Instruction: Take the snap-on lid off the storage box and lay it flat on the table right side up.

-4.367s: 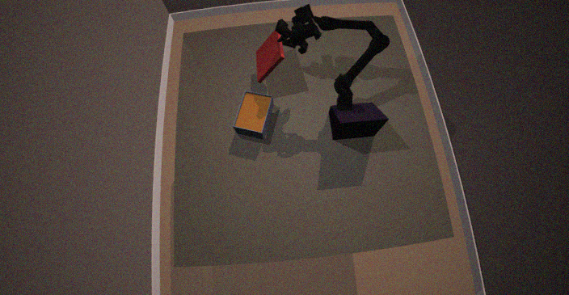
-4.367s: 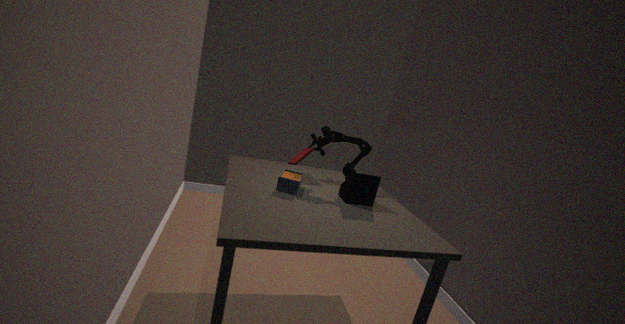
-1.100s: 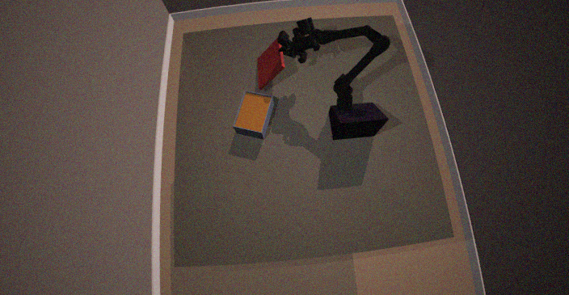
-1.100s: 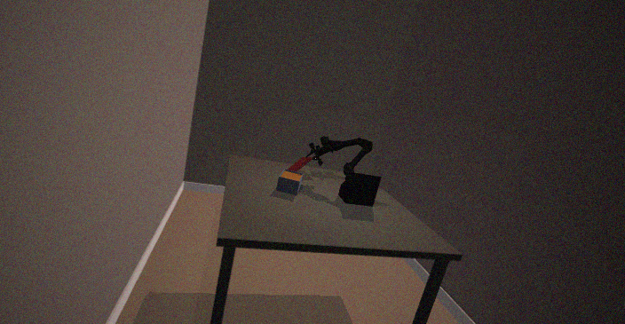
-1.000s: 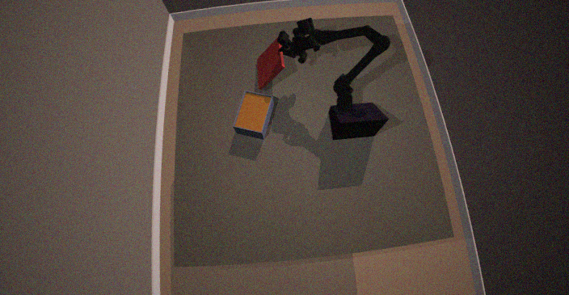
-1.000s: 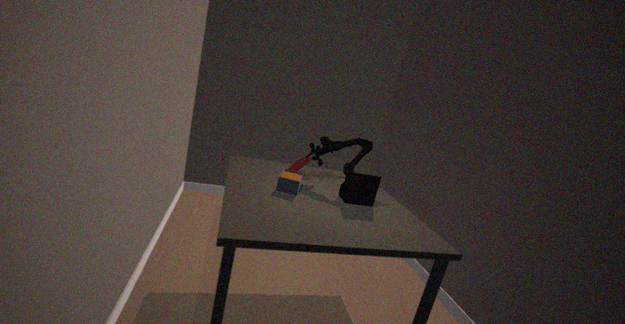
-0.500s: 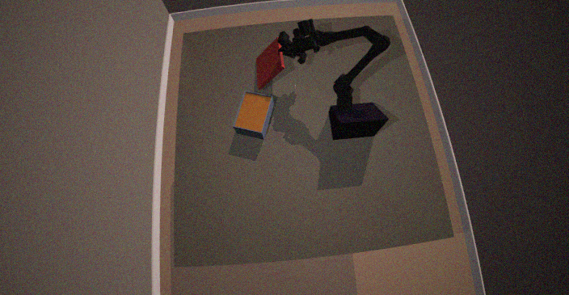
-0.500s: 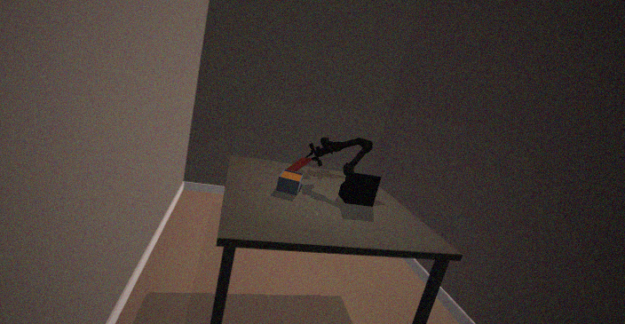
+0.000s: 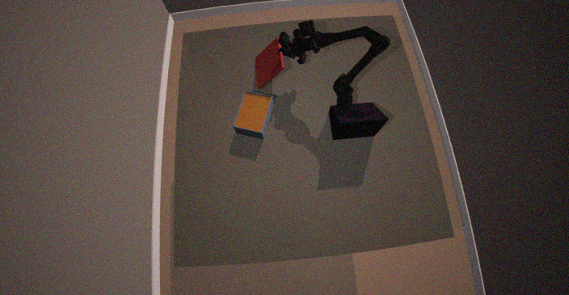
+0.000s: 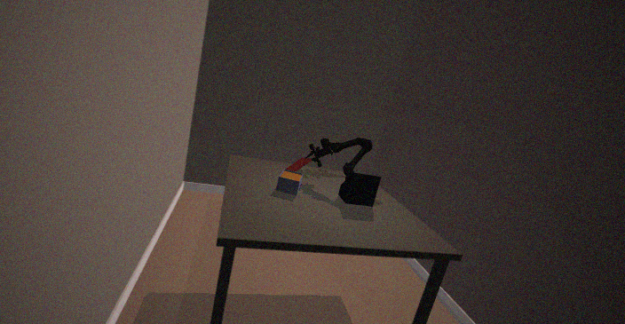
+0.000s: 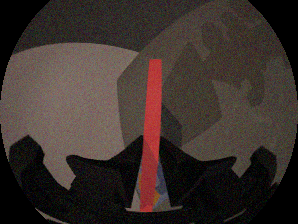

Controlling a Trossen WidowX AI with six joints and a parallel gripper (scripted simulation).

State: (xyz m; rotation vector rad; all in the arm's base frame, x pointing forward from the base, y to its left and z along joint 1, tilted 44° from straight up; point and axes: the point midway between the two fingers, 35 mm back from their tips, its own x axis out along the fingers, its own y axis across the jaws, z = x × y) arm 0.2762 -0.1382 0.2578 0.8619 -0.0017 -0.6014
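My gripper tip is 60 mm short of the red lid, 50 mm above it and 30 mm to the right of it. Round my gripper tip: blue storage box 300 mm to the left, 120 mm ahead, 100 mm below.
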